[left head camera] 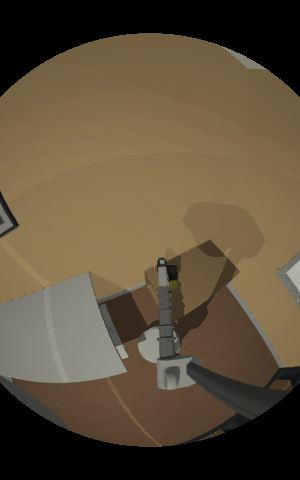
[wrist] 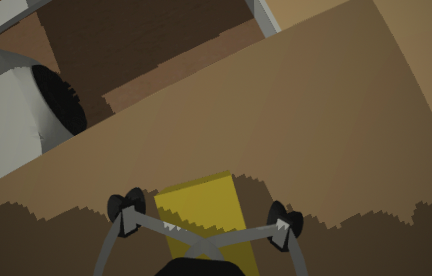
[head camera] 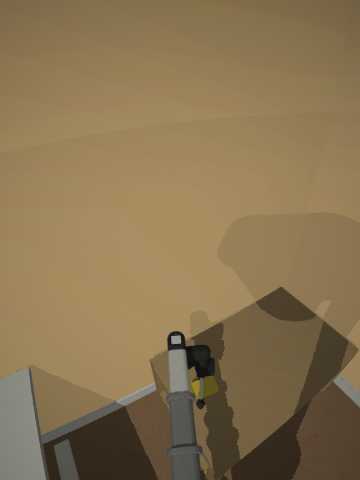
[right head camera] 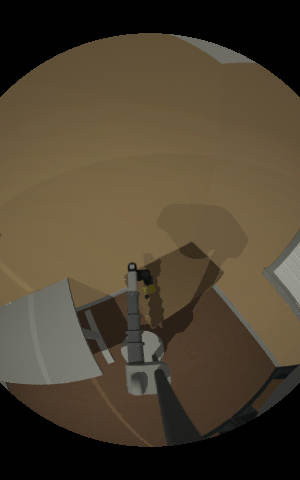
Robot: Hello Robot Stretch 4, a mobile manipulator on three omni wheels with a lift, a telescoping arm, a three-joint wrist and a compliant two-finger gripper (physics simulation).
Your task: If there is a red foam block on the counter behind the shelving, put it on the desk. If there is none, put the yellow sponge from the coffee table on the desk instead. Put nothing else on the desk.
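Where they show: gripper, fingertip midpoint: (wrist: 204, 210); robot's base at its link origin: (left head camera: 158, 343).
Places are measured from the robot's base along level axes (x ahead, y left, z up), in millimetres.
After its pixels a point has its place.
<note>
A yellow sponge (head camera: 211, 388) {x 521, y -133, z 468 mm} (left head camera: 174, 285) {x 521, y -139, z 466 mm} (right head camera: 151, 289) {x 524, y -130, z 469 mm} (wrist: 200, 202) {x 531, y -71, z 468 mm} lies flat on a tan, box-like table (head camera: 265, 390) {x 499, y -370, z 423 mm} (left head camera: 205, 280) {x 560, y -462, z 423 mm} (right head camera: 185, 285) {x 543, y -450, z 423 mm} (wrist: 300, 125) {x 623, y -10, z 423 mm}. My gripper (head camera: 201, 390) {x 532, y -88, z 425 mm} (right head camera: 147, 288) {x 532, y -88, z 425 mm} (wrist: 204, 210) {x 532, y -88, z 425 mm} is open. In the wrist view its two dark fingertips stand apart to the left and right of the sponge, with a gap on each side. Their exact height over the table cannot be told. The near end of the sponge is hidden by the gripper body. A red foam block does not show in these views.
A light grey tabletop (head camera: 15, 425) {x 334, y 526, z 693 mm} (left head camera: 30, 330) {x -63, y 997, z 693 mm} (right head camera: 15, 335) {x -80, y 1019, z 694 mm} stands at the left. My round white base (left head camera: 147, 345) {x -5, y 108, z 187 mm} (right head camera: 154, 345) {x 31, y -117, z 186 mm} (wrist: 17, 115) {x 134, y 39, z 186 mm} is close to the tan table. A wall rises behind it. Dark-framed furniture (right head camera: 285, 373) is at the lower right.
</note>
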